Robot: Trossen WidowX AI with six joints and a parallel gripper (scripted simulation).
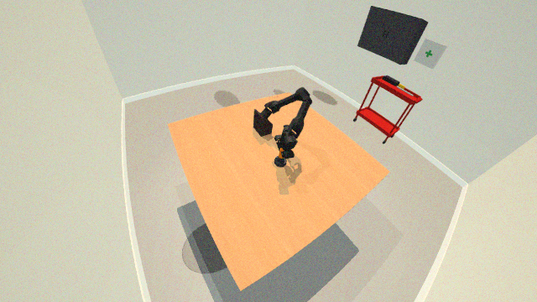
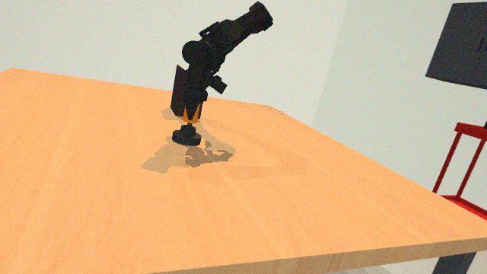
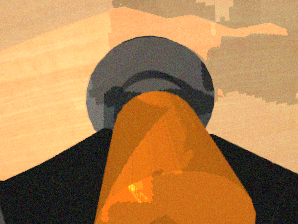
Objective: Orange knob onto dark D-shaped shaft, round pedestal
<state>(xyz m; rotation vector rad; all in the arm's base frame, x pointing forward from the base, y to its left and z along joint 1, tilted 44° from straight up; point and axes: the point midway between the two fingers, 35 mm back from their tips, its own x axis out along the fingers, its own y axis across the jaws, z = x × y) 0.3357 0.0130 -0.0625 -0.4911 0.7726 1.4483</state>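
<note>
Right now the orange knob is 20 mm above my gripper tip. Round my gripper tip: round dark pedestal: 40 mm below.
</note>
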